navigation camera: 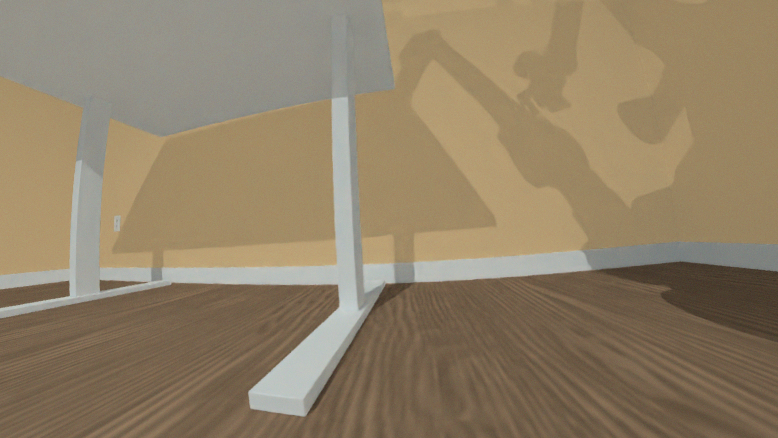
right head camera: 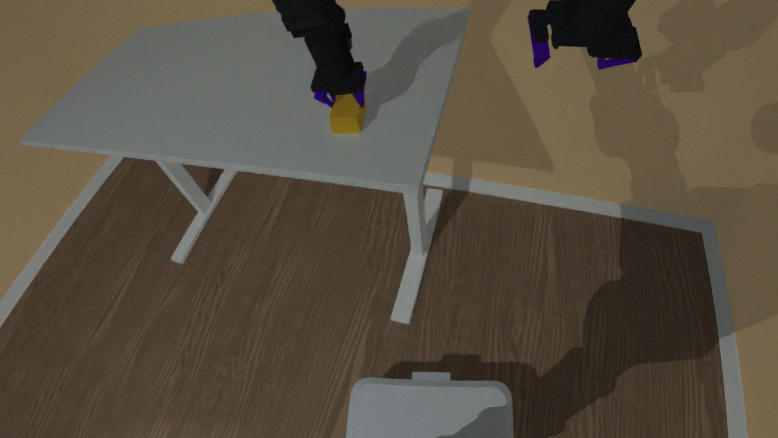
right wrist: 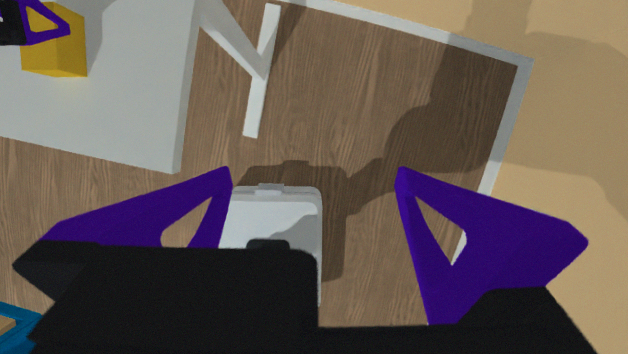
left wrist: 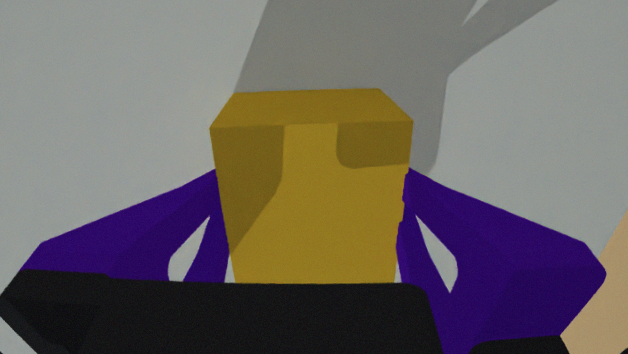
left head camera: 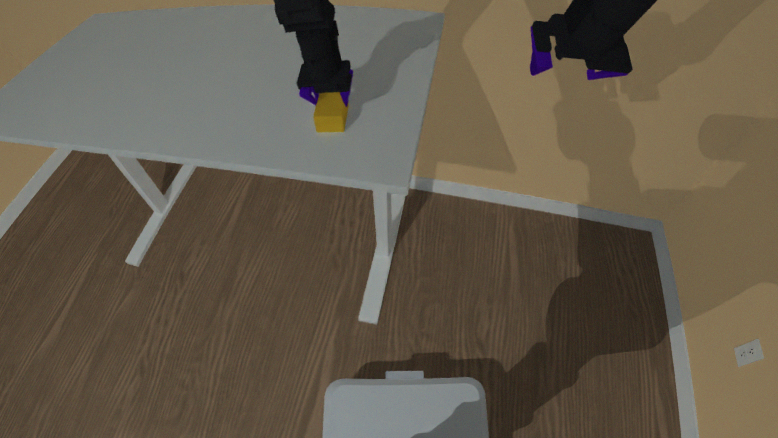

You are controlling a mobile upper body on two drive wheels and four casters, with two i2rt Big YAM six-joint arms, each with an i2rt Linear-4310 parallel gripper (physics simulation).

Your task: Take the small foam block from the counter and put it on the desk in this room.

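Places are measured from the left arm's base along level axes (x right, y down, z ahead), in millimetres.
Pixels of known places: left gripper, between the fingertips: [right head camera: 350,106] [right wrist: 52,29] [left wrist: 313,176] [left head camera: 333,105]; right gripper, between the fingertips: [right head camera: 567,64] [right wrist: 313,175] [left head camera: 560,74].
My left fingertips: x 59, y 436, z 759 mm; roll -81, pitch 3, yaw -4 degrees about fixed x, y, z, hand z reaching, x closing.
Observation:
For each thing: its top centre in the pictures, then the offset to it from my left fingertips. "spot": a spot on its surface instead. Level surfaces: height alone.
- yellow foam block, centre of its top: [left wrist: 316,248] [left head camera: 330,102] [right head camera: 346,104] [right wrist: 36,36] dx -1, dy -22, dz -17 mm
- white desk, height of its surface: dy +24 mm
- desk's white leg, a spot on its surface: [navigation camera: 348,190] spot: dx +105, dy +634, dz +140 mm
- wood floor, height of its surface: dy +974 mm
The yellow foam block [left head camera: 329,120] [right head camera: 346,122] [left wrist: 315,210] [right wrist: 55,62] is at or very close to the top of the white desk [left head camera: 190,81] [right head camera: 190,97] [left wrist: 100,75] [right wrist: 140,100], toward its right end in the head views. A slight gap beneath the block cannot be ruled out. My left gripper [left head camera: 329,103] [right head camera: 346,104] [left wrist: 313,176] is shut on it from above, a finger on each side. My right gripper [left head camera: 563,74] [right head camera: 568,66] [right wrist: 313,175] is open and empty, off to the right of the desk. The counter does not show.
The desk's white leg [navigation camera: 348,190] stands on the wood floor [navigation camera: 462,353]. A tan wall [left head camera: 479,125] [navigation camera: 272,179] runs behind the desk. A pale rounded body [left head camera: 391,408] [right head camera: 424,413] is at the bottom of the head views. A blue-edged object [right wrist: 22,315] is at lower left in the right wrist view.

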